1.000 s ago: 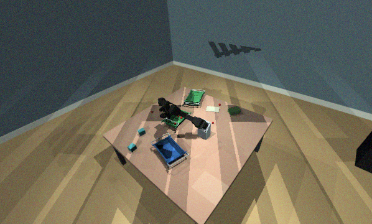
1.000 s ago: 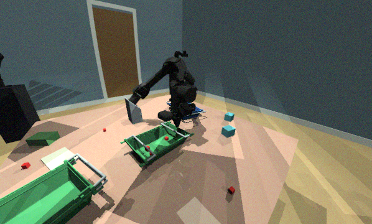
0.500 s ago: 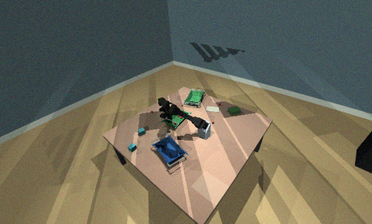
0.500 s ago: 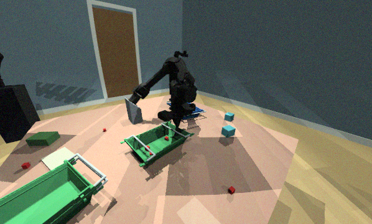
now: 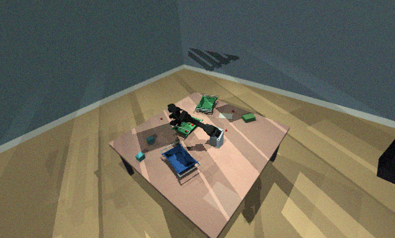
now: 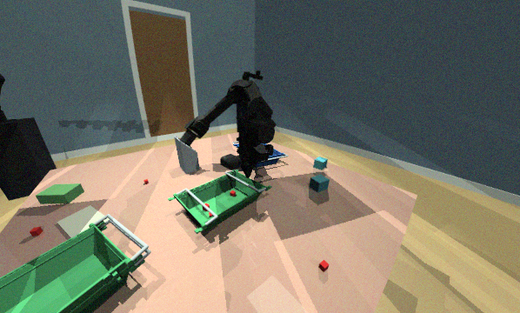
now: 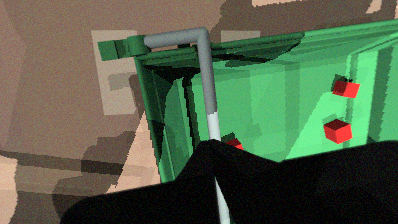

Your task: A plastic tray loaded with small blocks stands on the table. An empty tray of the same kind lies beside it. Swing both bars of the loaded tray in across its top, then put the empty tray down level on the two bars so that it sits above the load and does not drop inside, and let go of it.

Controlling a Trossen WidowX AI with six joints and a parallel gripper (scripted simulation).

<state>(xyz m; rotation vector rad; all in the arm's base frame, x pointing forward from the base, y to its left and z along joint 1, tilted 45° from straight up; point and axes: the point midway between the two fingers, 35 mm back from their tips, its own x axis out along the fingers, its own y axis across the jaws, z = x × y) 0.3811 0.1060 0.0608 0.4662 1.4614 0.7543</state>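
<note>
My gripper tip is 28 cm past the blue tray, 25 cm to the right of it and 4 cm above it. Round my gripper tip: green block 40 cm behind, 63 cm to the right, 7 cm below; then white sheet 18 cm behind, 52 cm to the right, 8 cm below.
</note>
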